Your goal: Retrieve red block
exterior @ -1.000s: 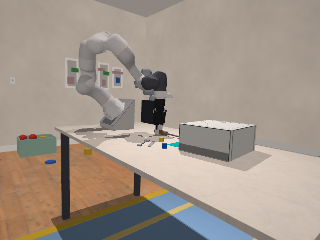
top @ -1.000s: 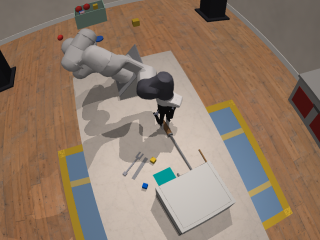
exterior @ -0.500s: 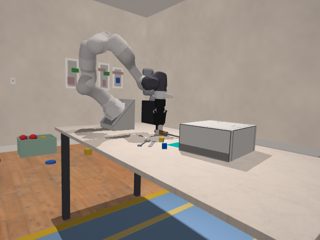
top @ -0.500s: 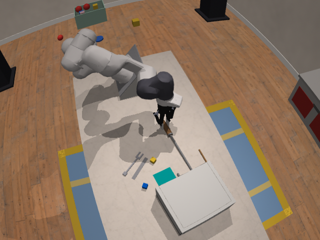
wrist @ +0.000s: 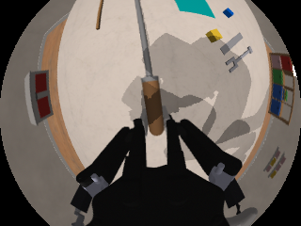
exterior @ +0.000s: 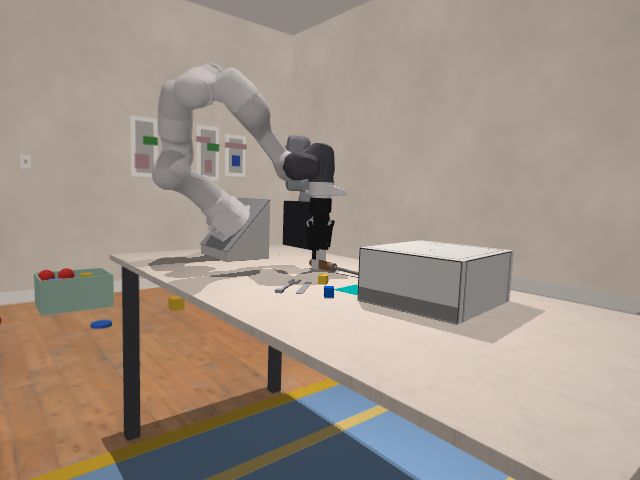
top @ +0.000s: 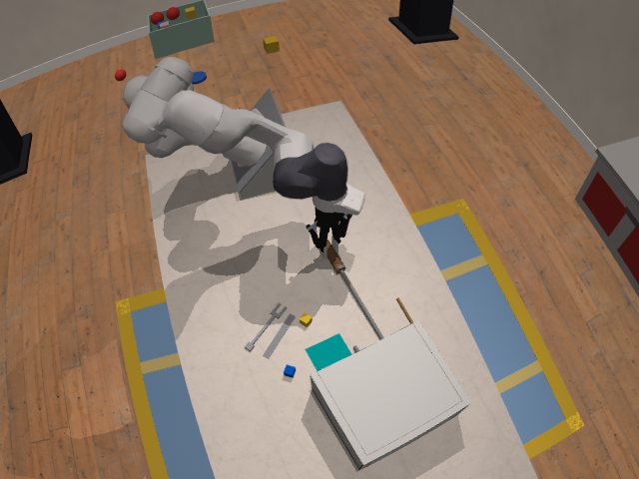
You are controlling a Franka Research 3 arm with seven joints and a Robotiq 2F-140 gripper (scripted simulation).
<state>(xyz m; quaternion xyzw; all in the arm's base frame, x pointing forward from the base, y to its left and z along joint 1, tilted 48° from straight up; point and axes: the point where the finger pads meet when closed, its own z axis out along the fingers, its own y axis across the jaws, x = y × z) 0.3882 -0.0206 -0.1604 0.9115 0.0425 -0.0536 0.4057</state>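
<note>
Right now my hand is 31 cm short of the teal square, 11 cm to the left of it and 4 cm above it. From my hand the other things lie so: long hooked tool: 16 cm ahead, 2 cm to the right, 2 cm below; yellow cube: 18 cm ahead, 14 cm to the right, 2 cm below; flat grey bar: 22 cm to the right, 20 cm ahead, 4 cm below.
</note>
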